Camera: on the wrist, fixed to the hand. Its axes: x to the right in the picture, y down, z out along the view.
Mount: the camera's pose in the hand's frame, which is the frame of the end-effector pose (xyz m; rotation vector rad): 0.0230 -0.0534 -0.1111 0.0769 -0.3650 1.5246
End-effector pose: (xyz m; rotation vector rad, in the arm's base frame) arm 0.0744 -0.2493 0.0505 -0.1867 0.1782 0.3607
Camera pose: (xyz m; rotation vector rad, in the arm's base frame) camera 0.0996 -0.3143 -0.0537 0.1360 -0.0654 1.8854
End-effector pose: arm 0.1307 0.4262 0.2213 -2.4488 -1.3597 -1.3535
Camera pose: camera 0.0242 0.4298 0.2873 -2.5069 0.5768 -0.4128
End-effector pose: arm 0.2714 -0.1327 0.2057 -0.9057 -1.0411 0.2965
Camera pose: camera 0.3663 -0.2076 0.2389 -1.4655 -0.4420 1.7966
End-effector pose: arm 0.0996 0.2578 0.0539 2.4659 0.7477 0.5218
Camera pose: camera 0.0418 0.3493 0.1171 2.6347 -1.4008 0.4573
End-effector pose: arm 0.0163 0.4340 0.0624 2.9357 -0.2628 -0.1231
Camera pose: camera 0.0588 0.5016 0.1591 1.9415 -2.3178 -0.3766
